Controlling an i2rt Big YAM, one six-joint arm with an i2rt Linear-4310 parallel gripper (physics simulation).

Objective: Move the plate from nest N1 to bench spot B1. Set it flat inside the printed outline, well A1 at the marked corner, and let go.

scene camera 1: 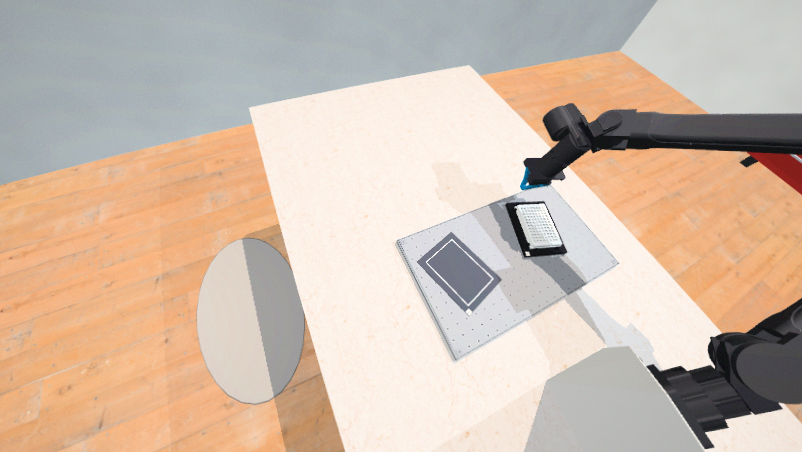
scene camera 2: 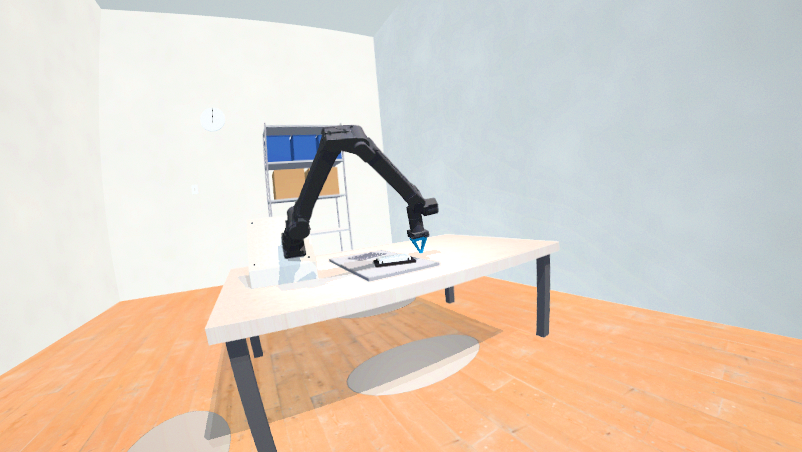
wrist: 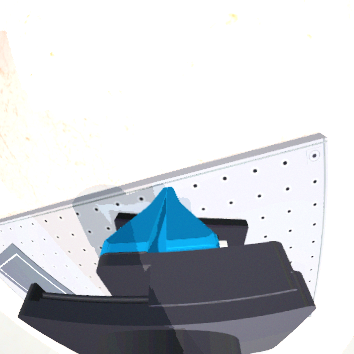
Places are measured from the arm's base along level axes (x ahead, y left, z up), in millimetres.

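Pixels of known places: gripper, fingertip midpoint: (scene camera 1: 521, 188) (scene camera 2: 421, 253) (wrist: 168, 193); arm's base, origin of the base link: (scene camera 1: 669, 402) (scene camera 2: 293, 245).
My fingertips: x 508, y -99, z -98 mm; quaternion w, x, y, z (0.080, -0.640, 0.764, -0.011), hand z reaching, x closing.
Note:
For each thing: its top centre in the pictures, then the offset to it from my fingertips. "spot": a spot on its surface instead. Level surfaces: height alone.
- white well plate, middle of its top: (scene camera 1: 539, 223) (scene camera 2: 393, 256) 118 mm back, 24 mm left, 3 mm up
- dark pad with a white printed outline, surface spot: (wrist: 17, 256) spot: 79 mm back, 264 mm left, 22 mm down
- small white square, surface spot: (scene camera 1: 468, 312) spot: 249 mm back, 307 mm left, 22 mm down
- pale table, its level: 36 mm down
The white well plate (scene camera 1: 538, 225) (scene camera 2: 394, 258) sits in the black nest N1 (scene camera 1: 553, 252) (wrist: 232, 231). Bench spot B1 is a dark pad with a white printed outline (scene camera 1: 472, 259) (wrist: 17, 256); a small white square (scene camera 1: 468, 312) marks one corner. No plate lies on the pad. My gripper (scene camera 1: 523, 186) (scene camera 2: 421, 251) (wrist: 168, 193) is shut, with its blue fingertips together and nothing between them. It hangs above and beyond the nest's far end, apart from the plate. In the wrist view the fingers and gripper body hide the plate and much of the nest.
The nest and pad lie on a grey perforated board (scene camera 1: 595, 259) (scene camera 2: 367, 275) (wrist: 255, 192) on the pale table (scene camera 1: 359, 185). A grey block (scene camera 1: 606, 387) stands near the arm's base. A shelf unit with blue and brown boxes stands behind the table in scene camera 2.

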